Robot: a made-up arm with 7 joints. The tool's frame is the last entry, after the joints. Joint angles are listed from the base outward.
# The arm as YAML. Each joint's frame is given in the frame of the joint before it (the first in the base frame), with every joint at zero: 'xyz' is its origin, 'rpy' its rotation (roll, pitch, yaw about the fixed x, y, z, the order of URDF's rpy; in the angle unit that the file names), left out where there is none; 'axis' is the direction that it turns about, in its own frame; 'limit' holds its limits. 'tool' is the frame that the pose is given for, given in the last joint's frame.
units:
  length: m
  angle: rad
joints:
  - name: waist
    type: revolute
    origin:
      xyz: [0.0, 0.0, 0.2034]
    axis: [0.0, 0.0, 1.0]
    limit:
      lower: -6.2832
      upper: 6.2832
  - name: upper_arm
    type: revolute
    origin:
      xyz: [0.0, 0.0, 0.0]
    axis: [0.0, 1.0, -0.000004]
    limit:
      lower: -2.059
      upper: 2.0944
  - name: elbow
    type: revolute
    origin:
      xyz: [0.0, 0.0, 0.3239]
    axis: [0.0, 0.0, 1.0]
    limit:
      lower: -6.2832
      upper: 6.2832
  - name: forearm
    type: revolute
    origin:
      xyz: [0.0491, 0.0, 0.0]
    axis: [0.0, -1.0, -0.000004]
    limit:
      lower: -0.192
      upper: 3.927
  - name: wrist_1
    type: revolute
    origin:
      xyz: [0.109, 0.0, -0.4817]
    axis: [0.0, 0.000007, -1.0]
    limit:
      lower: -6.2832
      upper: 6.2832
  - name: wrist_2
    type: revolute
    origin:
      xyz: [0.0, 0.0, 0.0]
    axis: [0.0, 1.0, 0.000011]
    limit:
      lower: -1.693
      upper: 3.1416
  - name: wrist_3
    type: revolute
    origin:
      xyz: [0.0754, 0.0, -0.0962]
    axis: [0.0, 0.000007, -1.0]
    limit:
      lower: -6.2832
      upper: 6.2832
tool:
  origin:
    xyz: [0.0, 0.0, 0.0]
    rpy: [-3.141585, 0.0, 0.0]
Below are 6 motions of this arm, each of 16 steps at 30 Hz.
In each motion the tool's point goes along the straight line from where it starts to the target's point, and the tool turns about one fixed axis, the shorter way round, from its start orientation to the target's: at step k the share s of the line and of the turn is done. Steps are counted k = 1, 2, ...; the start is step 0. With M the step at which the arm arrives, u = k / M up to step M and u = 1 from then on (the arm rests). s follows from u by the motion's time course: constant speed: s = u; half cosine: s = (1 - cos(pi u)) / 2; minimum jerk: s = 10 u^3 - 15 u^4 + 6 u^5.
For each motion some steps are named. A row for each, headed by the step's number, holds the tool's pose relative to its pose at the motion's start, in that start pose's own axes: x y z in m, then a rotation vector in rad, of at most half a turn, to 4 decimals.
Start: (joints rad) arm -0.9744 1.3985 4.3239 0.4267 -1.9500 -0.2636 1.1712
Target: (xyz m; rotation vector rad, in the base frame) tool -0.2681 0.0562 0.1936 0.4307 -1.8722 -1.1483
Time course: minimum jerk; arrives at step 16
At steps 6, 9, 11, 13, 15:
6: -0.0395 -0.0251 -0.0052 -0.0206 -0.0031 0.2447
9: -0.0883 -0.0562 -0.0115 -0.0460 -0.0070 0.5476
11: -0.1175 -0.0748 -0.0154 -0.0612 -0.0093 0.7290
13: -0.1364 -0.0868 -0.0178 -0.0710 -0.0107 0.8457
15: -0.1430 -0.0911 -0.0187 -0.0745 -0.0113 0.8870

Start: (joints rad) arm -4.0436 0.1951 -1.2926 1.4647 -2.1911 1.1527 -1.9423
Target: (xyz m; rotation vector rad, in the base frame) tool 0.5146 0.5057 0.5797 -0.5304 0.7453 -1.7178
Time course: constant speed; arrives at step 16
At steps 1, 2, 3, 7, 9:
1: 0.0058 0.0018 0.0074 0.0137 0.0119 -0.0498
2: 0.0116 0.0036 0.0149 0.0273 0.0239 -0.0997
3: 0.0175 0.0054 0.0223 0.0410 0.0358 -0.1495
7: 0.0408 0.0126 0.0520 0.0957 0.0836 -0.3489
9: 0.0524 0.0162 0.0668 0.1231 0.1074 -0.4486

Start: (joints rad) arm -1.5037 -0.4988 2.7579 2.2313 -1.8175 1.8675 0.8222
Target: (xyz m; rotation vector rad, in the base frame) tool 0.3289 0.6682 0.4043 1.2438 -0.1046 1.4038
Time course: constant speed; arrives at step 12
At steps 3, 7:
3: -0.0648 -0.0541 -0.0048 -0.0570 -0.0074 -0.0878
7: -0.1511 -0.1262 -0.0113 -0.1330 -0.0173 -0.2048

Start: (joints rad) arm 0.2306 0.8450 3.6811 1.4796 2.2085 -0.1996 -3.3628
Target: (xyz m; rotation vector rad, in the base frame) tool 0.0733 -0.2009 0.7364 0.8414 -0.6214 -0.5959
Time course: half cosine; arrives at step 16
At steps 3, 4, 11, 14, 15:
3: 0.0027 -0.0004 -0.0159 0.0018 -0.0051 0.0181
4: 0.0047 -0.0007 -0.0277 0.0032 -0.0089 0.0314
11: 0.0247 -0.0038 -0.1472 0.0169 -0.0474 0.1669
14: 0.0306 -0.0047 -0.1821 0.0209 -0.0587 0.2065
15: 0.0315 -0.0049 -0.1874 0.0215 -0.0604 0.2126

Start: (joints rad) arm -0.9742 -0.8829 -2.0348 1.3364 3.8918 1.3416 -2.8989
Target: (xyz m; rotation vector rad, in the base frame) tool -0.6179 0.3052 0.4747 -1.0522 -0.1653 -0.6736
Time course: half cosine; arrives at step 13
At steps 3, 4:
3: 0.0367 -0.0329 0.0056 0.0377 0.1334 -0.0516
4: 0.0631 -0.0566 0.0097 0.0648 0.2292 -0.0886

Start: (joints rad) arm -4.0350 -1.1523 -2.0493 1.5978 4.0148 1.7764 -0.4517
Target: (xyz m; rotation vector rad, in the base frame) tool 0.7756 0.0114 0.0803 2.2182 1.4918 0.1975
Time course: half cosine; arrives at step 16
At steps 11, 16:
11: 0.0608 -0.0076 -0.1363 0.1884 0.7552 0.0735
16: 0.0781 -0.0098 -0.1752 0.2422 0.9709 0.0945

